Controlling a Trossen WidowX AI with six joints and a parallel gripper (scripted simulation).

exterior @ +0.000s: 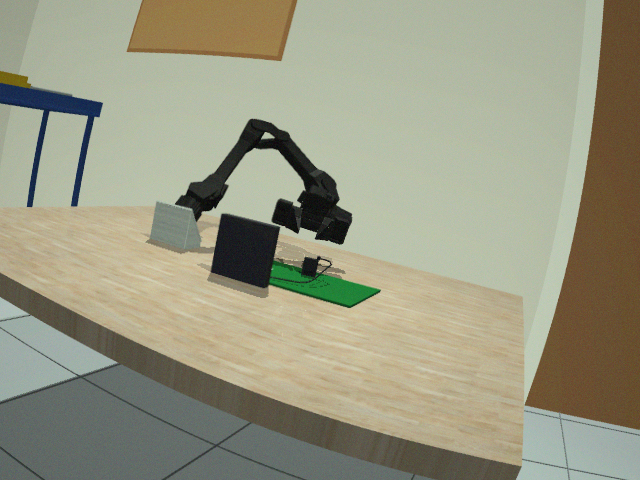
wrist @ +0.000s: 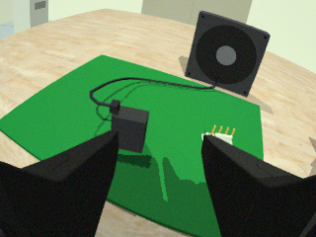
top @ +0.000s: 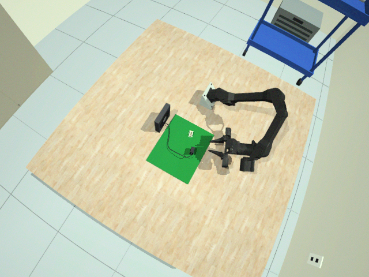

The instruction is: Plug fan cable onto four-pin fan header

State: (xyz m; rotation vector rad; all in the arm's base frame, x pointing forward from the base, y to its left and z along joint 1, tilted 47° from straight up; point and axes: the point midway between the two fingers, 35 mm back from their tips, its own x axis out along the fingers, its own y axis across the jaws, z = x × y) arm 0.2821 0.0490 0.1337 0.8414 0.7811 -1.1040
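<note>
Now: the dark fan plug 60 mm to the right of my gripper tip, 60 mm below it and 40 mm ahead of it. The rest, counted from my gripper tip: green board (120 mm to the right, 100 mm below, 40 mm ahead); white four-pin header (110 mm to the right, 80 mm below, 50 mm behind); black fan (270 mm to the right, 40 mm behind, 30 mm below).
</note>
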